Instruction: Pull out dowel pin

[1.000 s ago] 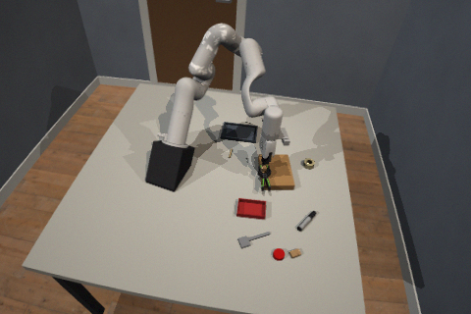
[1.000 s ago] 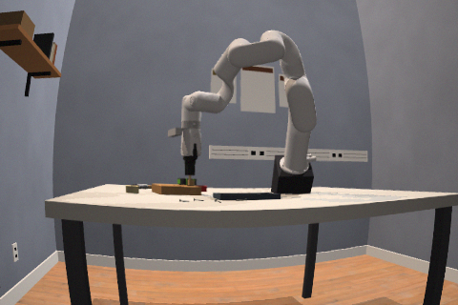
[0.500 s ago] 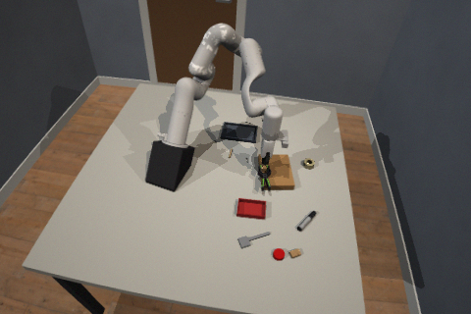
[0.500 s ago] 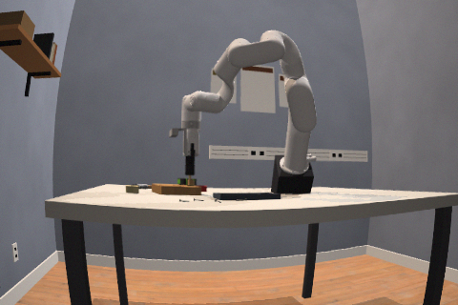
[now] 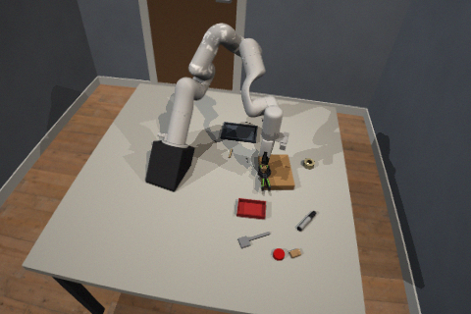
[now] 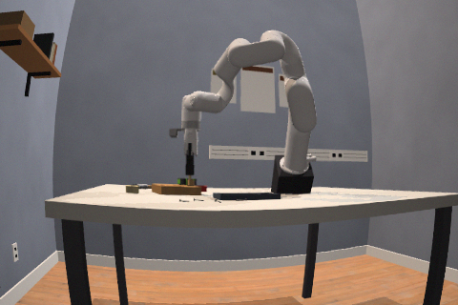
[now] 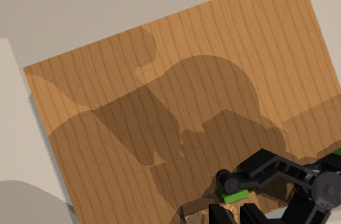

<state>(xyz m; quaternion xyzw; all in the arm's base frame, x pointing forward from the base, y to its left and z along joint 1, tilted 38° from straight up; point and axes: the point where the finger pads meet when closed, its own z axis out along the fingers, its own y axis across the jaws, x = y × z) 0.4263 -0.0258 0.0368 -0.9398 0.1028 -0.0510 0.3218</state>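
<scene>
The dowel pin lies 2 cm below my hand. The rest, counted from my hand: red tray (23 cm to the right, 8 cm below, 4 cm behind); small wooden block (5 cm below); loose dowel (17 cm behind, 10 cm to the left, 9 cm below).
</scene>
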